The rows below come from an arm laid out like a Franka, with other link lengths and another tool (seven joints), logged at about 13 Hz.
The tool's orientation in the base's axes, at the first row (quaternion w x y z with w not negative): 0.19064 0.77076 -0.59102 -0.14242
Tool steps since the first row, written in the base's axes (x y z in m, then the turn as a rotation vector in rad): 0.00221 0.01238 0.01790 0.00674 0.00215 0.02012; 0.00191 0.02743 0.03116 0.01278 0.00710 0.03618; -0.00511 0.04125 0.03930 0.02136 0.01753 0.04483; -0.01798 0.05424 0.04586 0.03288 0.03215 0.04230; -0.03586 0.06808 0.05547 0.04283 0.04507 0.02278
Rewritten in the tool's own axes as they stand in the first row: -0.01127 0.00355 -0.01841 -0.00020 0.00303 -0.02111; -0.02580 0.00649 -0.03192 -0.00331 0.00415 -0.03866; -0.04093 0.01311 -0.03775 -0.01109 -0.00159 -0.05146; -0.05679 0.02420 -0.03948 -0.02222 -0.01597 -0.05617; -0.07475 0.04079 -0.04178 -0.03221 -0.03647 -0.04491
